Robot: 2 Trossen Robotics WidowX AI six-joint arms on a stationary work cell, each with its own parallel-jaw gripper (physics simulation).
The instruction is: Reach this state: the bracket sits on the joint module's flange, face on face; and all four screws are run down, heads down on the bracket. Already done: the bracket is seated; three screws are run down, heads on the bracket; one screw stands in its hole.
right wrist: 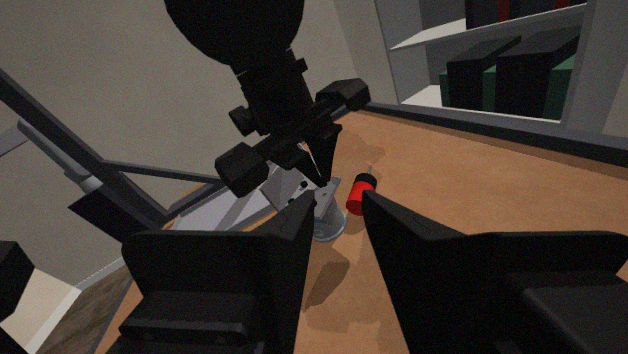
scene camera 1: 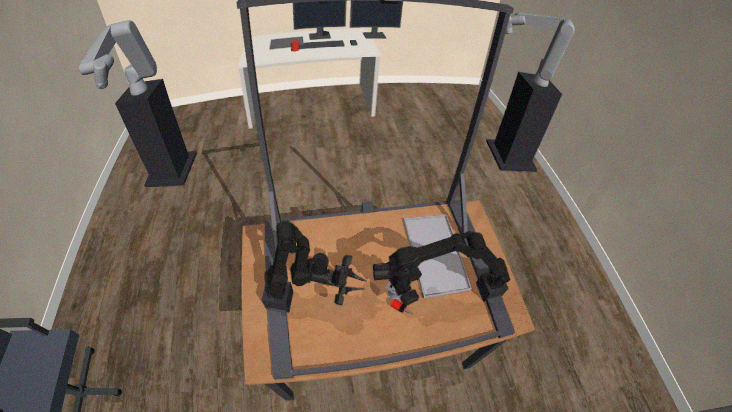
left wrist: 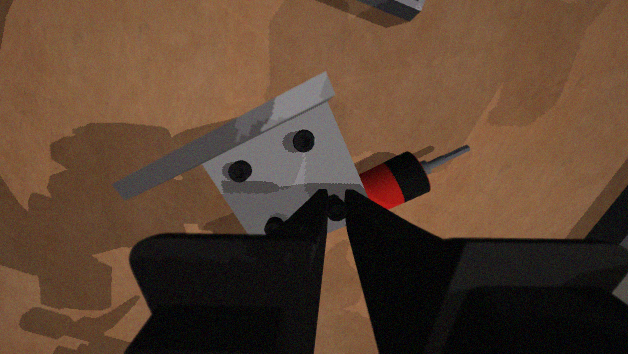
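Pixels of known places: left gripper, fingertip midpoint: (right wrist: 323, 183) (scene camera 1: 398, 291) (left wrist: 335, 197); right gripper, fingertip midpoint: (right wrist: 337, 197) (scene camera 1: 365, 285); left arm's base, link origin: (scene camera 1: 495, 281); right arm's base, link origin: (scene camera 1: 276, 291).
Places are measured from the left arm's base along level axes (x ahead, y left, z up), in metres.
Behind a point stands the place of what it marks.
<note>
The grey bracket (scene camera 1: 393, 292) @[z -0.012, x 0.440, y -0.067 m] (left wrist: 325, 162) @[z -0.012, x 0.402, y -0.076 m] (right wrist: 281, 186) @[z 0.012, x 0.402, y -0.117 m] lies on the flange of the round joint module (right wrist: 331, 229) @[z -0.061, x 0.448, y -0.092 m], which the bracket hides in the left wrist view. Black screw heads show on the bracket: one screw (left wrist: 303, 140) @[z -0.009, x 0.394, y -0.089 m], a second screw (left wrist: 240, 171) @[z -0.009, x 0.416, y -0.116 m] and a third screw (left wrist: 274, 226) @[z -0.009, x 0.443, y -0.094 m], partly behind a finger. My left gripper (left wrist: 335, 197) @[z -0.010, x 0.419, y -0.066 m] (right wrist: 323, 183) @[z -0.010, x 0.419, y -0.066 m] is over the bracket, shut on the fourth screw (left wrist: 336, 209) @[z -0.003, x 0.422, y -0.066 m] at the plate's edge. How far this screw stands up is hard to tell. My right gripper (scene camera 1: 365, 284) @[z 0.066, x 0.552, y -0.083 m] (right wrist: 337, 197) @[z 0.066, x 0.552, y -0.083 m] is slightly open and empty, apart from the bracket, to its left in the scene view.
A red and black screwdriver (scene camera 1: 396, 305) @[z -0.047, x 0.435, y -0.022 m] (left wrist: 382, 189) @[z -0.045, x 0.419, y -0.029 m] (right wrist: 361, 194) @[z -0.046, x 0.440, y -0.031 m] with a grey shaft lies on the table close beside the bracket and module. A shallow grey tray (scene camera 1: 429, 230) @[z -0.074, x 0.170, y -0.371 m] (right wrist: 200, 218) @[z -0.074, x 0.143, y -0.359 m] lies under and behind the left arm. Dark frame posts stand at the table's sides.
</note>
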